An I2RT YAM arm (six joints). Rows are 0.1 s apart.
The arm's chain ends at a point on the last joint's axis. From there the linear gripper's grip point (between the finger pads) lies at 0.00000 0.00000 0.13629 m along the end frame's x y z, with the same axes.
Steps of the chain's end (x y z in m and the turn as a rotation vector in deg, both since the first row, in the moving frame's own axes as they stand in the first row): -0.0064 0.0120 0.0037 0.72 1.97 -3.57; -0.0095 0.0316 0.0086 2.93 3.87 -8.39; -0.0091 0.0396 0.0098 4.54 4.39 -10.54; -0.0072 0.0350 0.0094 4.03 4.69 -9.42; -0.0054 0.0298 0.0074 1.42 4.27 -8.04; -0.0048 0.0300 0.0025 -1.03 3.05 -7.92; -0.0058 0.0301 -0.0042 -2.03 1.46 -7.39; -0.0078 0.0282 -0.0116 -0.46 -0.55 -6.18; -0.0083 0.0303 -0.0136 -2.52 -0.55 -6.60
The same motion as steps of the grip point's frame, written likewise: -0.0018 0.0101 0.0036 0.72 1.97 -3.57; -0.0008 0.0240 0.0081 2.93 3.87 -8.39; 0.0003 0.0279 0.0090 4.54 4.39 -10.54; 0.0031 0.0246 0.0086 4.03 4.69 -9.42; 0.0045 0.0257 0.0070 1.42 4.27 -8.04; 0.0026 0.0319 0.0023 -1.03 3.05 -7.92; -0.0020 0.0347 -0.0043 -2.03 1.46 -7.39; -0.0090 0.0294 -0.0116 -0.46 -0.55 -6.18; -0.0093 0.0364 -0.0137 -2.52 -0.55 -6.60
